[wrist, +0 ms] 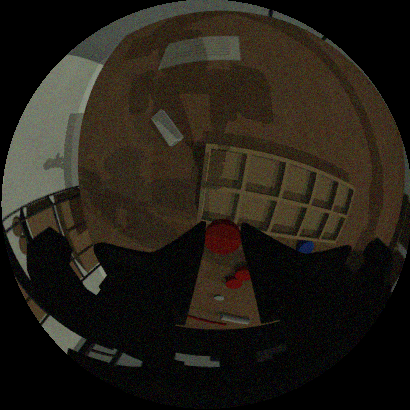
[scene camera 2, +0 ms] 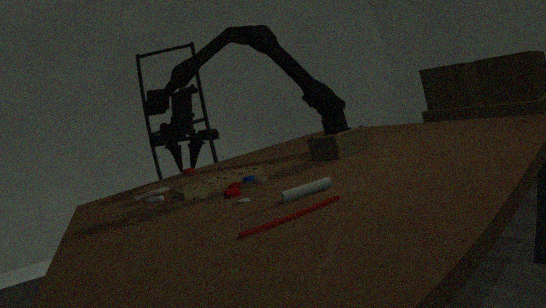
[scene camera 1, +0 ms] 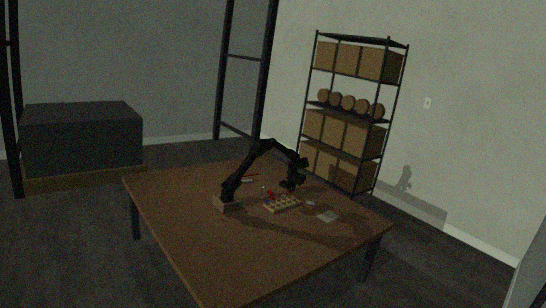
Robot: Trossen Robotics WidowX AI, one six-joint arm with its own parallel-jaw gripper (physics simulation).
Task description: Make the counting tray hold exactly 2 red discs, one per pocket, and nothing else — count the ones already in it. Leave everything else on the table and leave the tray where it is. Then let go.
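Observation:
The gripper (scene camera 1: 289,188) (scene camera 2: 188,170) (wrist: 224,226) is shut on a red disc, held by its sides above the table near the tray's edge. The held red disc (scene camera 2: 189,171) (wrist: 223,239) is apart from the tray. The wooden counting tray (scene camera 1: 285,207) (wrist: 243,189) has two rows of pockets; the pockets visible in the wrist view show no discs. Loose red discs (scene camera 1: 270,194) (scene camera 2: 233,190) (wrist: 242,274) lie close together beside the tray; the fingers may hide more. A blue disc (scene camera 2: 249,178) (wrist: 306,247) lies by the tray's long side.
A small white disc (scene camera 2: 244,200) (wrist: 219,297), a white cylinder (scene camera 2: 306,189) (wrist: 235,318) and a thin red stick (scene camera 2: 289,217) (wrist: 206,320) lie beyond the loose red discs. A white block (scene camera 2: 155,199) (wrist: 167,128) and a pale card (scene camera 1: 328,216) (wrist: 202,51) lie past the tray's end.

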